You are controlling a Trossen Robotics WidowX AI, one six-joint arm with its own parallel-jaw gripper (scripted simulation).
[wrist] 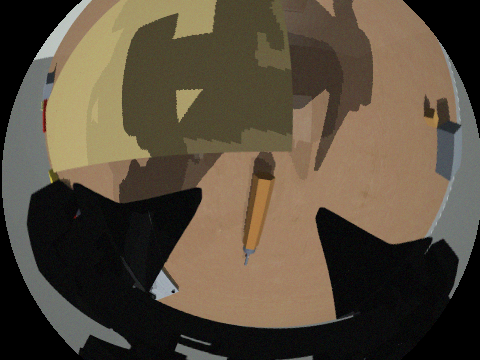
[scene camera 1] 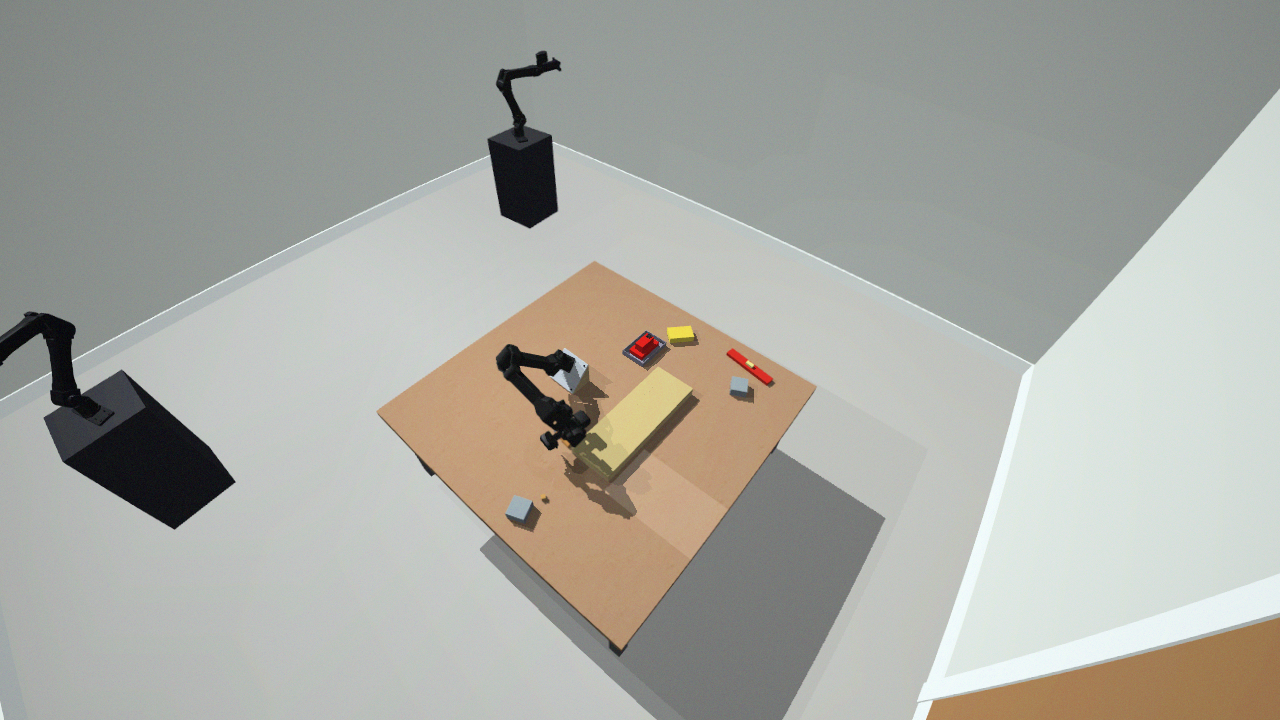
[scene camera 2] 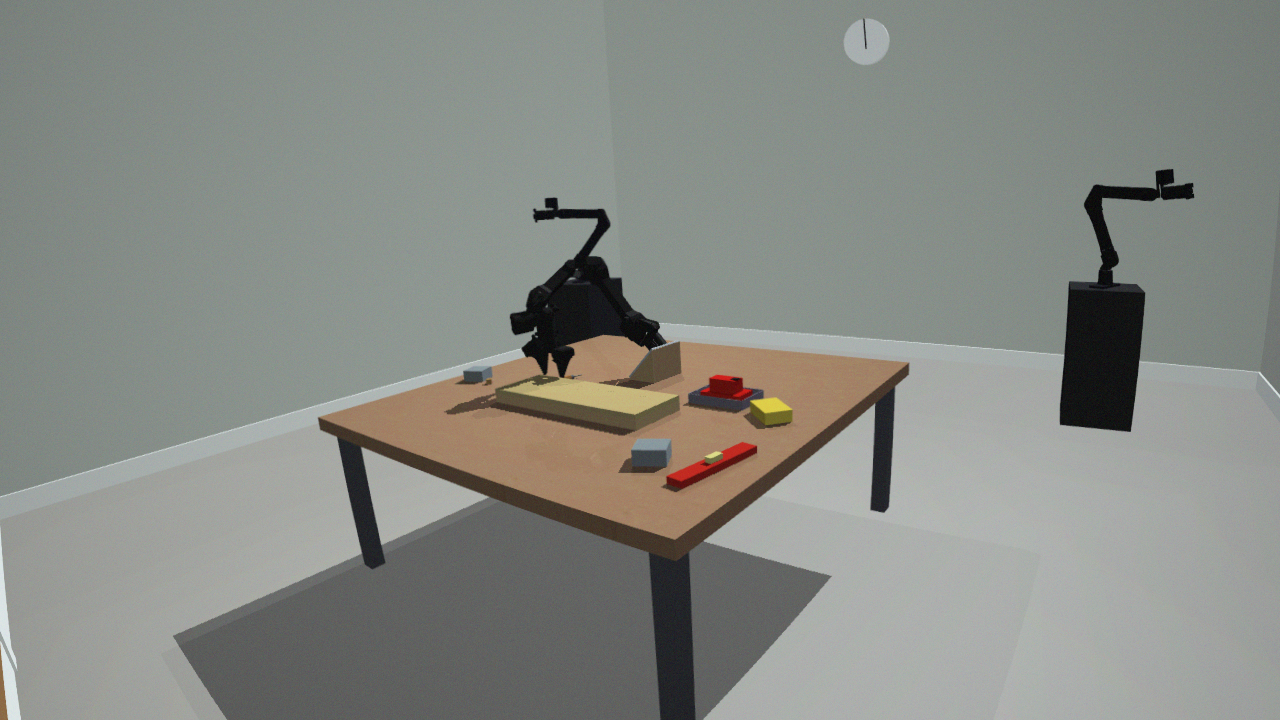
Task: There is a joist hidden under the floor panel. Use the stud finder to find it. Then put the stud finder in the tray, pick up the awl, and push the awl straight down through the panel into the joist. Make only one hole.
Labels:
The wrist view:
my gripper
awl
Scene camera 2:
my gripper
red stud finder
red level
yellow block

